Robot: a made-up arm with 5 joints.
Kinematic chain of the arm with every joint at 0, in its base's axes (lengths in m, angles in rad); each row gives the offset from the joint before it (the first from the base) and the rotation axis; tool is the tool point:
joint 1: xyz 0 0 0.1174 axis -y
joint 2: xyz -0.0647 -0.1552 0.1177 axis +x
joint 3: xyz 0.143 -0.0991 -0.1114 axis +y
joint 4: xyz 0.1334 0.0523 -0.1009 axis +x
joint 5: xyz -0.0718 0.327 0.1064 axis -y
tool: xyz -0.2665 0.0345 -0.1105
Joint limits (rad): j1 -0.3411..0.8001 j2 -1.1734..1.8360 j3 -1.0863..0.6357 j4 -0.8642..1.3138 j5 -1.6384..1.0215
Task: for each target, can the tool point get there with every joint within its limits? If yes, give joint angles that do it. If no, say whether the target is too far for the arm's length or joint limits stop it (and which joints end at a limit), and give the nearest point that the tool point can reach.
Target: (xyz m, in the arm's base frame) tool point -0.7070 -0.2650 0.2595
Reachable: no: joint limits stop it (at a limit: joint 1, joint 2, joint 4, joint 5) | nearest point -0.4720 -0.2576 0.2402 | short by 0.236 m
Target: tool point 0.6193 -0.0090 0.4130
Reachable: no: joint limits stop it (at a limit: joint 1, joint 2, joint 3, joint 5) | nearest point 0.5322 0.0352 0.3908 | short by 0.100 m
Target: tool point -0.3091 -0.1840 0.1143
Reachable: yes | joints 0.6401 0.1755 -0.4590 1.0133 -0.6885
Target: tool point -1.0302 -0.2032 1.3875
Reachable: no: too far | nearest point -0.3629 -0.0573 0.6599 | short by 0.998 m
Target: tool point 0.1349 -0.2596 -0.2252
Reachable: yes | joints 0.2493 -0.8599 -0.4558 -0.1495 0.3374
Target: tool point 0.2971 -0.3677 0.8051
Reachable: no: joint limits stop it (at a limit: joint 2, joint 3, joint 5) | nearest point 0.2236 -0.2447 0.6349 | short by 0.222 m
